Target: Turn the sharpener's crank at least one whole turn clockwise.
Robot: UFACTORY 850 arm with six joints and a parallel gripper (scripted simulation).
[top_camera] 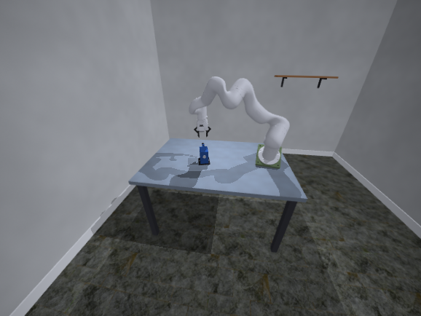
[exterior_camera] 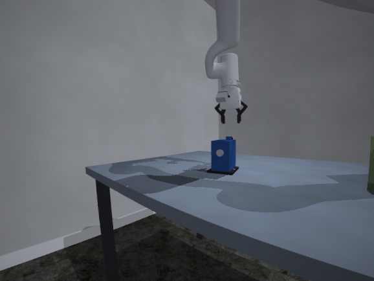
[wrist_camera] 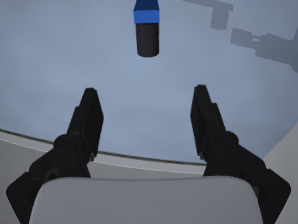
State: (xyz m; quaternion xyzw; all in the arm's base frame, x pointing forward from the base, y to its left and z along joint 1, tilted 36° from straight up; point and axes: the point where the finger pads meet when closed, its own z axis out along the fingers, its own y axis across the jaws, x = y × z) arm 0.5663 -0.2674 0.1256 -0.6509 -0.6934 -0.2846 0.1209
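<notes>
Right now my hand is 90 mm above the knob and 20 mm to the right of it.
</notes>
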